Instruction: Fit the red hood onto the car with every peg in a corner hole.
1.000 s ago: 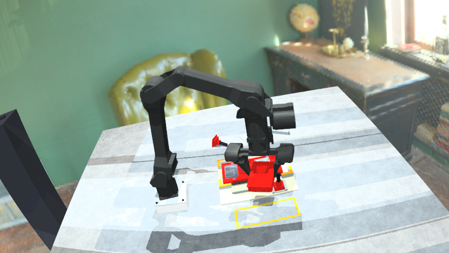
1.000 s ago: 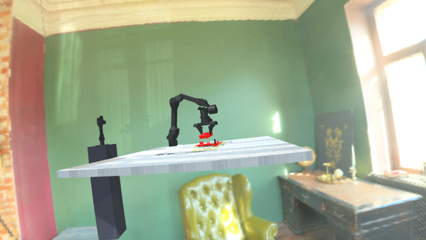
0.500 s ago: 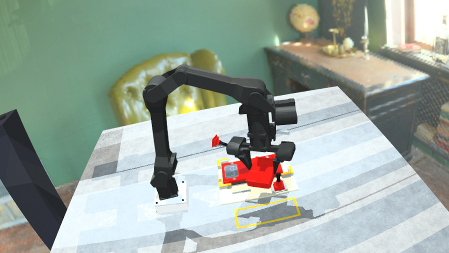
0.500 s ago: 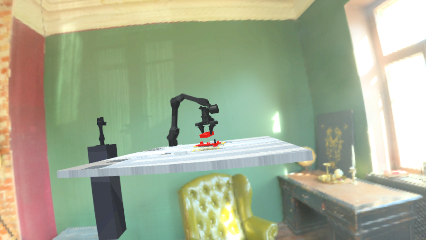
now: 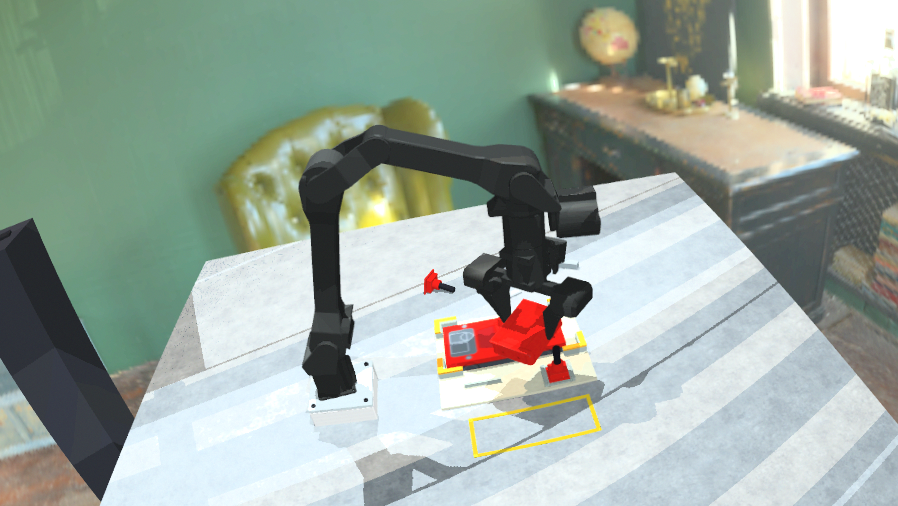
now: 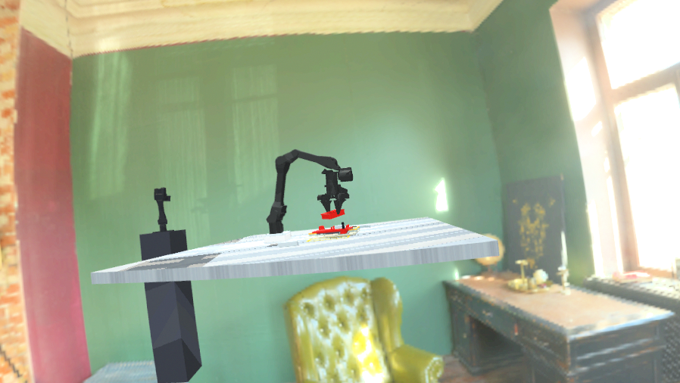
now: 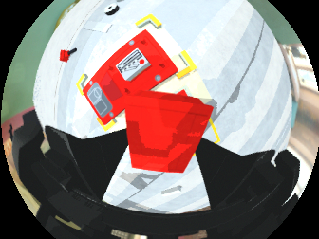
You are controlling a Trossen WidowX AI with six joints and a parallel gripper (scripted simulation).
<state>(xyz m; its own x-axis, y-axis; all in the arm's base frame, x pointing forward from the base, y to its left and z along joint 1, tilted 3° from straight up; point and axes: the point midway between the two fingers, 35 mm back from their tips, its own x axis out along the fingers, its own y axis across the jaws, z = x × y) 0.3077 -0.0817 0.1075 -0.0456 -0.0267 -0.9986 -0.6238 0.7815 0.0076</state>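
The grey engine block is 3 cm ahead of my gripper tip, 11 cm to the left of it and 8 cm below it. Also, from my gripper tip: black upright stick (4 cm ahead, 1 cm to the right, 7 cm below); black wheel (10 cm ahead, 31 cm to the left, 10 cm below); red hood (1 cm above).
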